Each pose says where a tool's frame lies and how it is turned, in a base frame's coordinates. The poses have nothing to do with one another.
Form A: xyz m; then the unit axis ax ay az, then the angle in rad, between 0 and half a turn.
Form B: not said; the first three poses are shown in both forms.
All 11 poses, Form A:
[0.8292 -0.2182 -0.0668 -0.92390 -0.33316 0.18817 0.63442]
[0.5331 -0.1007 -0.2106 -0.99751 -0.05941 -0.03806 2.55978]
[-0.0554 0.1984 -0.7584 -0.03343 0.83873 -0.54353 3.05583]
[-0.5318 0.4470 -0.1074 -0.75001 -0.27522 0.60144 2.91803]
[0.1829 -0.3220 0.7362 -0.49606 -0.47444 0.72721 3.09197]
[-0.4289 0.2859 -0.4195 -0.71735 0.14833 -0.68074 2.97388]
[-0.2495 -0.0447 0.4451 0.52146 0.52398 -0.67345 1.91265]
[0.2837 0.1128 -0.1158 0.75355 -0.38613 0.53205 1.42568]
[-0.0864 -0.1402 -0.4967 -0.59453 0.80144 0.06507 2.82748]
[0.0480 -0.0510 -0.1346 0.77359 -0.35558 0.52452 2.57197]
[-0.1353 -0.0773 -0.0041 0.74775 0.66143 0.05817 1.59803]
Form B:
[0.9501 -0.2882 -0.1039 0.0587 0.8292 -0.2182 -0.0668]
[0.2868 -0.9556 -0.0569 -0.0365 0.5331 -0.1007 -0.2106]
[0.0429 -0.0334 0.8380 -0.5430 -0.0554 0.1984 -0.7584]
[0.1115 -0.7453 -0.2735 0.5977 -0.5318 0.4470 -0.1074]
[0.0248 -0.4959 -0.4743 0.7270 0.1829 -0.3220 0.7362]
[0.0838 -0.7148 0.1478 -0.6783 -0.4289 0.2859 -0.4195]
[0.5765 0.4261 0.4281 -0.5503 -0.2495 -0.0447 0.4451]
[0.7565 0.4928 -0.2525 0.3480 0.2837 0.1128 -0.1158]
[0.1564 -0.5872 0.7916 0.0643 -0.0864 -0.1402 -0.4967]
[0.2810 0.7424 -0.3413 0.5034 0.0480 -0.0510 -0.1346]
[0.6974 0.5359 0.4740 0.0417 -0.1353 -0.0773 -0.0041]

